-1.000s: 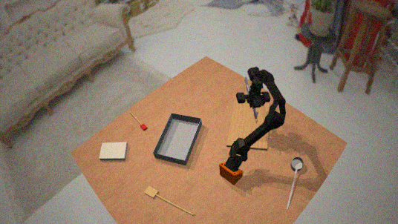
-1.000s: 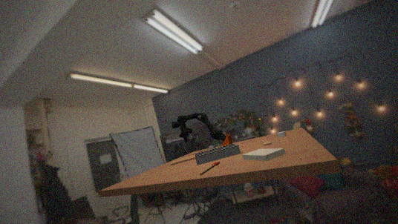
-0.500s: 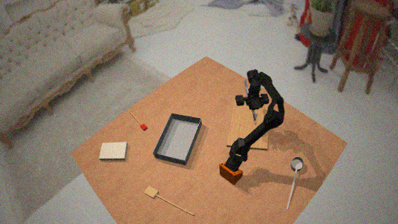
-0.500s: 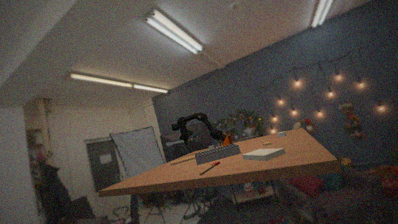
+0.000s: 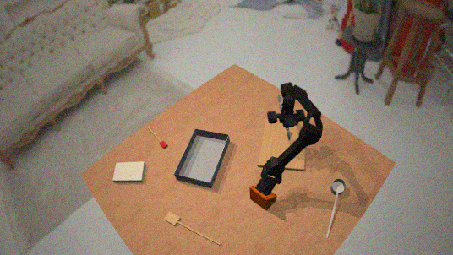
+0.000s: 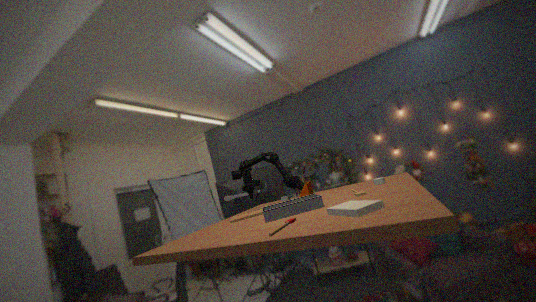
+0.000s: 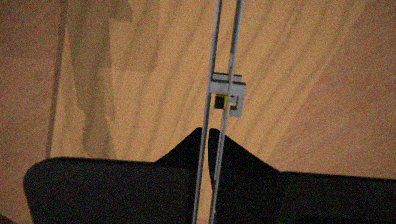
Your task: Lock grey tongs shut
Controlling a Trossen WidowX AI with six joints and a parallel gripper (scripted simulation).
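The wooden board lies 100 mm below my gripper tip and 10 mm behind it. The rest, counted from my gripper tip: red-headed spatula: 540 mm ahead, 440 mm to the left, 100 mm below; grey roasting tin: 370 mm to the left, 240 mm ahead, 80 mm below; white block: 710 mm to the left, 490 mm ahead, 90 mm below.
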